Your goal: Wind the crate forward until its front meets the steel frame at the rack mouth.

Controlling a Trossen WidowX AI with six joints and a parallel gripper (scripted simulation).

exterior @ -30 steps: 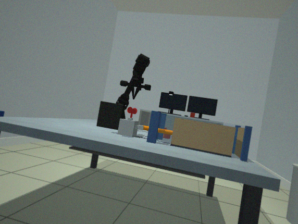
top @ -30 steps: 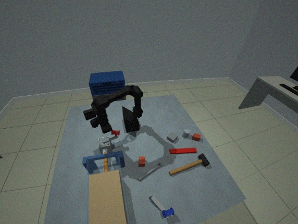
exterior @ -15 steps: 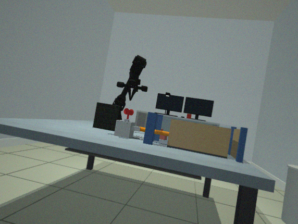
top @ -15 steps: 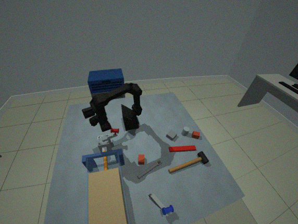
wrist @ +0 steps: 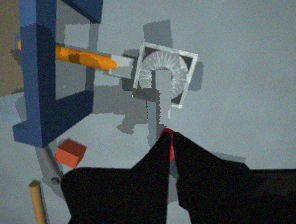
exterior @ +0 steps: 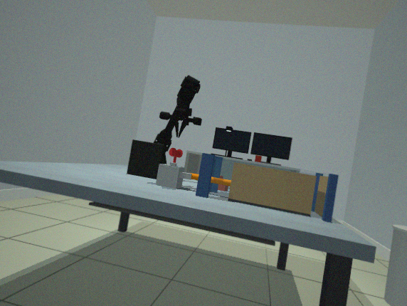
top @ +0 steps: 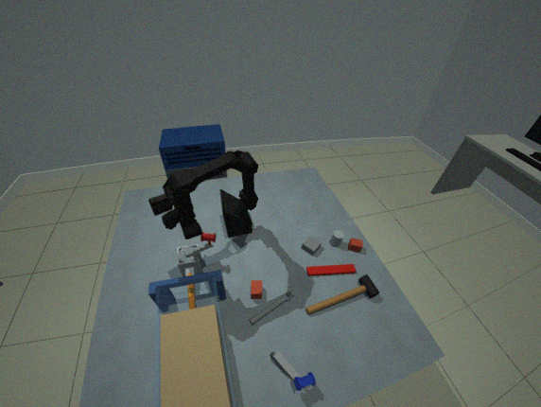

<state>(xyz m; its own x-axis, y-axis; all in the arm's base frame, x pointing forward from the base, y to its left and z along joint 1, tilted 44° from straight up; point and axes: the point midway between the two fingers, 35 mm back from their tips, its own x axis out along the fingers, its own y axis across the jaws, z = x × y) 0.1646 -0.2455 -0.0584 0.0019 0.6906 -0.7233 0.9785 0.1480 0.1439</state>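
Now: the red knob 8 cm below my gripper tip, 6 cm to the left of it and 1 cm behind it. The rest, counted from my gripper tip: grey winch 18 cm below, 5 cm to the right, 1 cm behind; then red-knobbed winch handle 11 cm below, 2 cm to the left, 1 cm behind; then clear-panelled cubby 41 cm ahead, 10 cm below, 5 cm to the right.
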